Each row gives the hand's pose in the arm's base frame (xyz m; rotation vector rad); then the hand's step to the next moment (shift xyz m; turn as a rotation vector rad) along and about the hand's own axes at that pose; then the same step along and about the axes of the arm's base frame.
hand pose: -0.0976 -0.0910 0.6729 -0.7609 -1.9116 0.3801
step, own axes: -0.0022 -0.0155 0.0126 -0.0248 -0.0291 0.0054
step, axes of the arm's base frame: -0.0158 -0.0123 0.0016 -0.0073 -0.0378 -0.0032
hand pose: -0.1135 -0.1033 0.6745 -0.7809 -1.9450 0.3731
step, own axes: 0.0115 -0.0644 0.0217 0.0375 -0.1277 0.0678
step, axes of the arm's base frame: -0.0461 -0.0391 0.0331 -0.1178 -0.0661 0.0637
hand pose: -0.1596 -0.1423 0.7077 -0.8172 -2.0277 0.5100
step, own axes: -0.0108 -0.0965 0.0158 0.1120 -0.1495 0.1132
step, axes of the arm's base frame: -0.0433 -0.0761 0.0449 -0.1942 -0.0306 0.0952
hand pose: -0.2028 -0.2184 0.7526 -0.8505 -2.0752 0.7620
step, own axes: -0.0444 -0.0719 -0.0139 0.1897 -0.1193 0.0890
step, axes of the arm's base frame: 0.0106 -0.0739 0.0419 -0.2035 0.0526 0.1181
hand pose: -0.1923 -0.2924 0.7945 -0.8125 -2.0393 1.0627
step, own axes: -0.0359 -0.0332 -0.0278 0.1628 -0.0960 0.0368
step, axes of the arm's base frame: 0.0356 -0.0315 0.0302 -0.1418 0.0650 0.1129
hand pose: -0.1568 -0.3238 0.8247 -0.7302 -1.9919 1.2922
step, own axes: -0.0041 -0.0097 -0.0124 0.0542 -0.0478 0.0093
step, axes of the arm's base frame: 0.0111 0.0005 0.0119 -0.0466 0.0176 0.0532
